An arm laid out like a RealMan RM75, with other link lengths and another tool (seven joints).
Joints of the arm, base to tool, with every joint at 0 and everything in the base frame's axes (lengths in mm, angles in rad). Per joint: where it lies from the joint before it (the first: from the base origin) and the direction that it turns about. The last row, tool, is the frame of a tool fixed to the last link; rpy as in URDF.
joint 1: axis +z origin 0 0 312.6
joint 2: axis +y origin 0 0 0
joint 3: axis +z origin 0 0 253.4
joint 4: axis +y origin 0 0 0
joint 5: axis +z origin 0 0 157.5
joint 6: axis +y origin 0 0 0
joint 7: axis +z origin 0 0 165.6
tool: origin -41 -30 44 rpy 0.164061 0 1.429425
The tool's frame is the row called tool.
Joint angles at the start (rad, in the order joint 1, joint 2, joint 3, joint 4, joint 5, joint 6, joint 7):
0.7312, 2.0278, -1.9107, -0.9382, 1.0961, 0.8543, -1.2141
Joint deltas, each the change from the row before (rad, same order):
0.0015, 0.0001, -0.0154, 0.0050, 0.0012, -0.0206, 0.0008
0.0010, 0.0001, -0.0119, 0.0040, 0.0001, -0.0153, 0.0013
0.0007, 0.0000, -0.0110, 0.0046, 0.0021, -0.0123, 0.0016
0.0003, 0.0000, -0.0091, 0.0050, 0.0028, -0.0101, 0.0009
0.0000, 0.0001, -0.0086, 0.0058, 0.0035, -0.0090, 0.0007
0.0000, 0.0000, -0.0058, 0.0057, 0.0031, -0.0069, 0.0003
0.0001, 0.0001, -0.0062, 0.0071, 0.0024, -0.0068, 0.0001
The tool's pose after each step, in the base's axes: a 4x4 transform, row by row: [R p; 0 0 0 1], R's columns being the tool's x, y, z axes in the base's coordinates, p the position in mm. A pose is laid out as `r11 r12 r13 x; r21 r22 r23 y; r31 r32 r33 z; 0 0 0 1`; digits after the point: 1 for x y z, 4 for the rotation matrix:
0.1985 -0.9319 0.3034 126.3; -0.9549 -0.1142 0.2740 364.5; -0.2207 -0.3442 -0.9126 -79.7; 0 0 0 1
0.2042 -0.9302 0.3050 126.8; -0.9526 -0.1171 0.2808 365.0; -0.2255 -0.3479 -0.9100 -80.7; 0 0 0 1
0.2067 -0.9291 0.3067 127.5; -0.9514 -0.1178 0.2844 365.0; -0.2281 -0.3506 -0.9083 -81.7; 0 0 0 1
0.2074 -0.9284 0.3084 128.5; -0.9508 -0.1172 0.2866 365.0; -0.2299 -0.3527 -0.9070 -82.6; 0 0 0 1
0.2066 -0.9278 0.3106 129.9; -0.9508 -0.1155 0.2875 364.8; -0.2309 -0.3547 -0.9060 -83.6; 0 0 0 1
0.2047 -0.9275 0.3127 131.2; -0.9509 -0.1127 0.2882 364.9; -0.2321 -0.3563 -0.9051 -84.2; 0 0 0 1
0.2028 -0.9267 0.3164 133.1; -0.9512 -0.1097 0.2885 364.8; -0.2326 -0.3595 -0.9037 -84.9; 0 0 0 1

